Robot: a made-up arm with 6 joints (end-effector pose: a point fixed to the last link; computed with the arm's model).
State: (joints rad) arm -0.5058 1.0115 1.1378 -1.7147 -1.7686 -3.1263
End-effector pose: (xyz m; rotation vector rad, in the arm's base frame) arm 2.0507 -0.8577 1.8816 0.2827 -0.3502 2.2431
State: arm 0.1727 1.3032 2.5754 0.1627 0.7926 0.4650
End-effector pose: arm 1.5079 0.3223 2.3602 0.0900 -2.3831 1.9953
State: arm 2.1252 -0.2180 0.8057 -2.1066 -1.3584 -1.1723
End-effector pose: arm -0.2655 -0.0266 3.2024 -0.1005 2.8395 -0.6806
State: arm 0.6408 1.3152 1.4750 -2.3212 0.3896 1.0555
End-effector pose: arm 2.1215 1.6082 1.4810 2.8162 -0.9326 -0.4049
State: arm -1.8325 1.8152 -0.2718 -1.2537 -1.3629 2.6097
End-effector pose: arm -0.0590 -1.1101 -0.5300 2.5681 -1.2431 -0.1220
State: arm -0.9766 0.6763 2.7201 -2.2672 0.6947 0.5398
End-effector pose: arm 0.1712 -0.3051 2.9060 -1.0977 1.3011 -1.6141
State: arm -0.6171 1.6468 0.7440 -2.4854 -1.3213 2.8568
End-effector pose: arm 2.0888 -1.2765 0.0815 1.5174 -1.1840 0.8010
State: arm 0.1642 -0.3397 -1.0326 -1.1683 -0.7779 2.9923
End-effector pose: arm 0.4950 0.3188 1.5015 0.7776 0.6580 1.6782
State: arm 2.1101 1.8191 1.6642 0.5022 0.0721 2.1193
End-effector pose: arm -1.4446 2.3407 0.3813 0.7813 0.6798 -2.8600
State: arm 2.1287 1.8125 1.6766 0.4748 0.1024 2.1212
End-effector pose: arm -1.4925 2.3149 0.4190 0.7035 0.7277 -2.8577
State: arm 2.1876 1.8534 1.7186 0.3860 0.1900 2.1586
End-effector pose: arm -1.6243 2.2079 0.3778 0.5356 0.8064 -2.8231
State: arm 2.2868 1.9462 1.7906 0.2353 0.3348 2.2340
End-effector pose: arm -1.8116 2.0004 0.2515 0.2918 0.8998 -2.7670
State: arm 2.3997 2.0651 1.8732 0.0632 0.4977 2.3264
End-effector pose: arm -1.9684 1.7356 0.0818 0.0492 0.9728 -2.7257
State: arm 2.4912 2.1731 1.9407 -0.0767 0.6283 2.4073
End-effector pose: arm -2.0443 1.5042 -0.0774 -0.1117 1.0083 -2.7166
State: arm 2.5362 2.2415 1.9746 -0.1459 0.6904 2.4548
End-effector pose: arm -2.0541 1.3808 -0.1889 -0.1577 1.0114 -2.7228
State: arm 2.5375 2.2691 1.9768 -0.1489 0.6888 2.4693
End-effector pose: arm -2.0336 1.3630 -0.2517 -0.1166 0.9949 -2.7256
